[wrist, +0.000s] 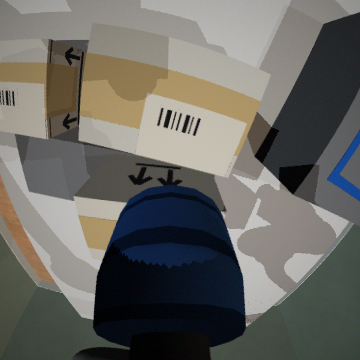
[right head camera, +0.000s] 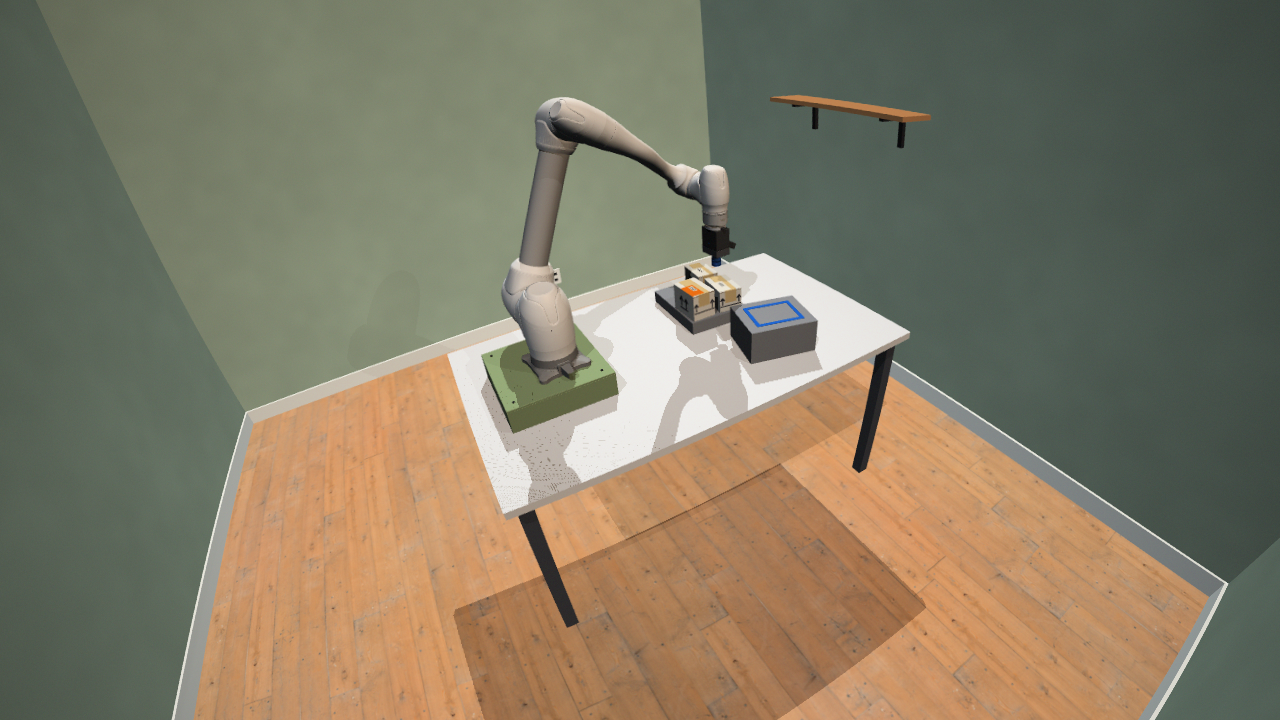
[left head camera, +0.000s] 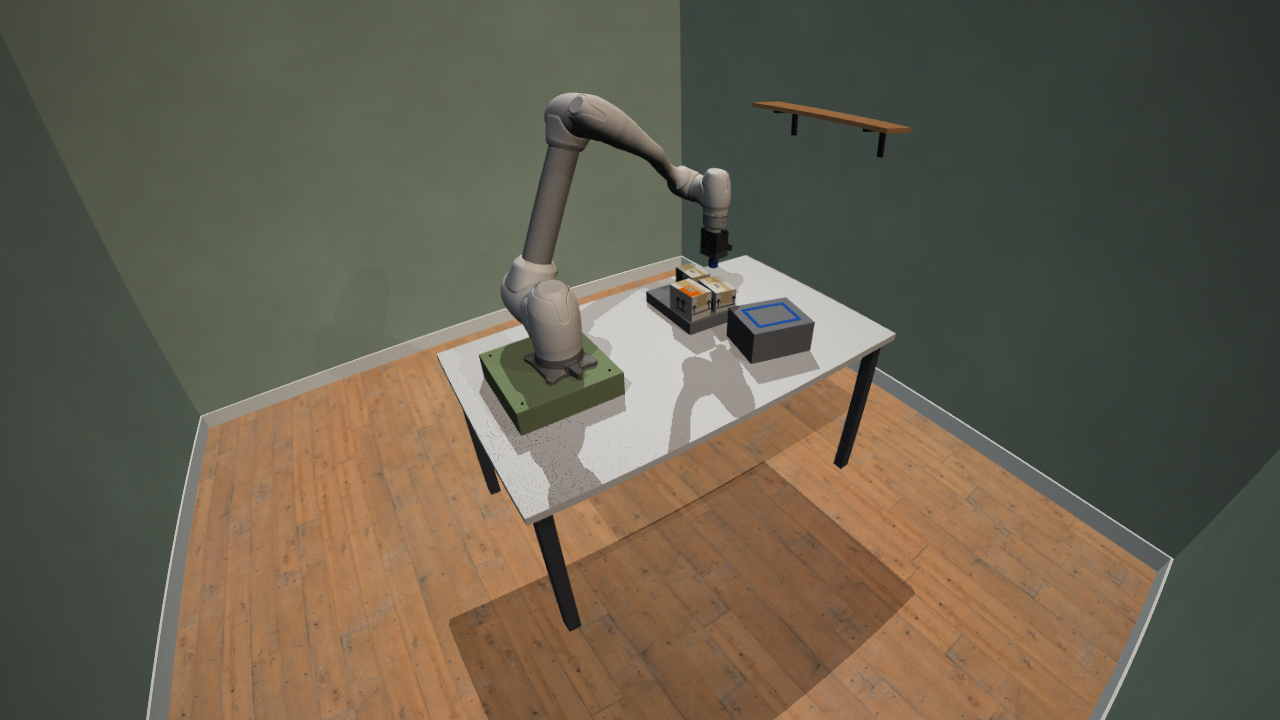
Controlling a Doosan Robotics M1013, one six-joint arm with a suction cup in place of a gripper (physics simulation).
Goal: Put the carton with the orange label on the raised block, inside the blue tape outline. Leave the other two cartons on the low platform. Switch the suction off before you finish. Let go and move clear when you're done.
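Seen in the pictures: end effector, tool point: (wrist: pixel 170 229) (right head camera: pixel 716 264) (left head camera: pixel 713 266); arm's base, origin of the base link: (right head camera: pixel 555 361) (left head camera: pixel 560 361).
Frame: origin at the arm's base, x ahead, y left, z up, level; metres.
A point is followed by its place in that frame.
The carton with the orange label (left head camera: pixel 690 292) @(x 0.560, y -0.007, z 0.062 m) (right head camera: pixel 692 291) @(x 0.561, y -0.005, z 0.062 m) stands upright at the near left of the low platform (left head camera: pixel 660 300) @(x 0.561, y 0.168, z -0.042 m) (right head camera: pixel 667 303) @(x 0.552, y 0.154, z -0.048 m); in the wrist view the cup hides its label. A plain carton (left head camera: pixel 721 287) @(x 0.706, y -0.027, z 0.044 m) (right head camera: pixel 724 286) @(x 0.701, y -0.022, z 0.042 m) (wrist: pixel 120 80) @(x 0.731, y 0.038, z 0.043 m) and another plain carton (left head camera: pixel 689 271) @(x 0.716, y 0.166, z 0.040 m) (right head camera: pixel 698 269) @(x 0.729, y 0.173, z 0.039 m) (wrist: pixel 22 100) @(x 0.724, y 0.138, z 0.037 m) stand on the platform too. The raised block (left head camera: pixel 778 345) @(x 0.655, y -0.362, z -0.036 m) (right head camera: pixel 780 345) @(x 0.659, y -0.364, z -0.039 m) (wrist: pixel 300 95) @(x 0.736, y -0.179, z -0.059 m) bears the blue tape outline (left head camera: pixel 776 323) @(x 0.673, y -0.329, z 0.031 m) (right head camera: pixel 779 322) @(x 0.681, y -0.333, z 0.029 m) (wrist: pixel 334 177) @(x 0.651, y -0.193, z 0.031 m), with nothing inside it. My suction cup (left head camera: pixel 713 263) (right head camera: pixel 716 261) (wrist: pixel 170 200) hangs above the cartons, holding nothing.
The white table (left head camera: pixel 626 358) @(x 0.250, y -0.017, z -0.089 m) (right head camera: pixel 626 420) @(x 0.076, y -0.303, z -0.089 m) carries the arm's green base block (left head camera: pixel 572 402) @(x -0.056, y -0.157, z -0.041 m) (right head camera: pixel 563 402) @(x -0.057, y -0.157, z -0.044 m) at its left end. The raised block stands close to the right of the platform. A wooden shelf (left head camera: pixel 832 117) (right head camera: pixel 850 108) is on the wall behind.
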